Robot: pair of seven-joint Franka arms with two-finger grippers.
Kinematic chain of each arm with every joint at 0, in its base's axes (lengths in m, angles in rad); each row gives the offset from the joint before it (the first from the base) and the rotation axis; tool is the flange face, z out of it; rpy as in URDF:
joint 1: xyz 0 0 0.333 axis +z
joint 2: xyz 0 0 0 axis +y
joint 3: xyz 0 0 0.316 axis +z
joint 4: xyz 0.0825 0 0 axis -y
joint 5: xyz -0.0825 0 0.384 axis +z
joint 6: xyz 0 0 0 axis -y
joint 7: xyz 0.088 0 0 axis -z
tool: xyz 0 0 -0.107 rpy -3.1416 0 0
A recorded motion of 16 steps. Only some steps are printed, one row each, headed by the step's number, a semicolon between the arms.
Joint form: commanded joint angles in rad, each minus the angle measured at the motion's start. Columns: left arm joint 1, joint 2, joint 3, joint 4, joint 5, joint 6, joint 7; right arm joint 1, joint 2, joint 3, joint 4, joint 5, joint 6, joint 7.
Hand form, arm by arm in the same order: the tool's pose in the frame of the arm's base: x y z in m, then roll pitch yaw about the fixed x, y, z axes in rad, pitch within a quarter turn. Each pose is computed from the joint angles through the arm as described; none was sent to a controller.
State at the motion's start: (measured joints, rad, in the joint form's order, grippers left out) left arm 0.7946 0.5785 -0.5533 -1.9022 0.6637 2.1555 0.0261; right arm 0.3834 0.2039 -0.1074 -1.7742 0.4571 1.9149 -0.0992
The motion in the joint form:
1: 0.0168 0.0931 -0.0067 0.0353 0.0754 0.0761 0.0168; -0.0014 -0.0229 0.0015 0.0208 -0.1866 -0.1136 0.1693
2: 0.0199 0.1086 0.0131 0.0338 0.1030 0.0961 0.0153; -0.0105 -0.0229 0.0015 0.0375 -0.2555 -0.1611 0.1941
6: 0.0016 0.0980 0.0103 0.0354 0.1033 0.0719 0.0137; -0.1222 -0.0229 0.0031 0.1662 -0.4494 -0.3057 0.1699
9: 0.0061 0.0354 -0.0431 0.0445 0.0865 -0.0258 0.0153; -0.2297 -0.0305 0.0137 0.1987 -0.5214 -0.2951 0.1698
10: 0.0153 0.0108 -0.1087 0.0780 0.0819 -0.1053 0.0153; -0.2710 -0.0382 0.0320 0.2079 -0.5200 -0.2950 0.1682
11: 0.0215 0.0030 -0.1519 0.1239 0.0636 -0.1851 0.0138; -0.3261 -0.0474 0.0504 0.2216 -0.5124 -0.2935 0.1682
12: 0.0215 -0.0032 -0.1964 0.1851 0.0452 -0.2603 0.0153; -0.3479 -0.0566 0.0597 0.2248 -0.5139 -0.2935 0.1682
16: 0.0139 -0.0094 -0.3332 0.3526 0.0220 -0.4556 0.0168; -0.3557 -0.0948 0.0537 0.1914 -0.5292 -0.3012 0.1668
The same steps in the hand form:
1: 0.5906 0.1871 0.1854 -2.9896 0.1794 -0.2182; 0.5704 0.1885 0.4548 -2.9158 0.1548 0.1445
2: 0.5860 0.1973 0.1743 -2.9784 0.1829 -0.2204; 0.5703 0.1780 0.4580 -2.9851 0.1813 0.1335
6: 0.5890 0.1875 0.1795 -2.9689 0.1983 -0.2330; 0.5899 0.0984 0.5059 3.1174 0.1775 0.0831
9: 0.5959 0.1733 0.2201 -2.9383 0.2251 -0.2327; 0.6008 0.0335 0.5265 3.0526 0.1225 -0.0084
10: 0.6076 0.1559 0.2529 -2.9230 0.2300 -0.2430; 0.6009 0.0189 0.5352 3.0591 0.1063 -0.0295
11: 0.6161 0.1488 0.2779 -2.9225 0.2419 -0.2265; 0.6007 -0.0032 0.5471 3.0718 0.0829 -0.0661
12: 0.6279 0.1393 0.3093 -2.9221 0.2368 -0.2161; 0.5989 -0.0113 0.5541 3.0730 0.0707 -0.0784
16: 0.6509 0.1002 0.3973 -2.9294 0.2119 -0.2229; 0.5866 -0.0212 0.5605 3.0588 0.0728 -0.0906

